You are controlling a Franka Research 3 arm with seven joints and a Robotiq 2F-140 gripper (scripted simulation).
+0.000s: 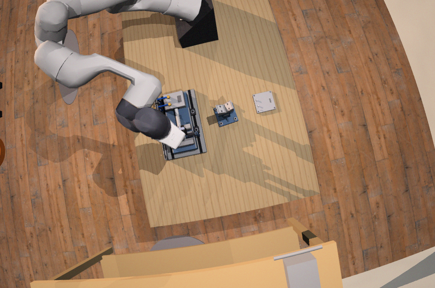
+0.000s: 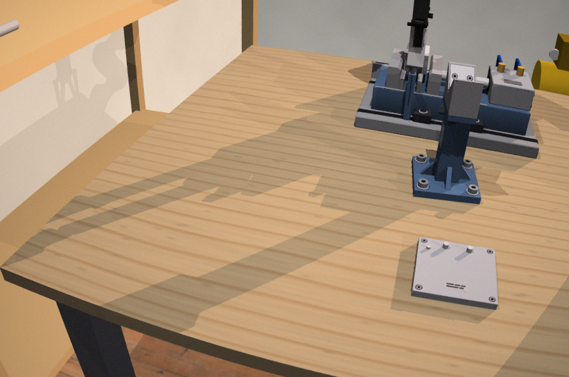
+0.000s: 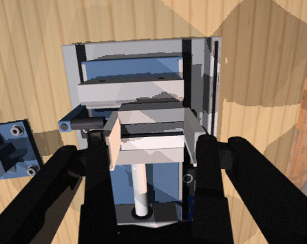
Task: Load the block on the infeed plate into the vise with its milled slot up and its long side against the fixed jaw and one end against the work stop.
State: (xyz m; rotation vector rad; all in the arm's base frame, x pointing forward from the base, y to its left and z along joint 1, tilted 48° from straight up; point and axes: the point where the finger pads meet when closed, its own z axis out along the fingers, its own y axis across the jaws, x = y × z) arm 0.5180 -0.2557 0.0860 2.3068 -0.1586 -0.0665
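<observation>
Now: the part 20 mm below my hand. The rest, counted from my hand: work stop 60 mm to the left, 30 mm below, 10 mm ahead; moving jaw 50 mm below, 30 mm behind, 20 mm to the left; fixed jaw 50 mm below, 30 mm ahead, 20 mm to the left.
</observation>
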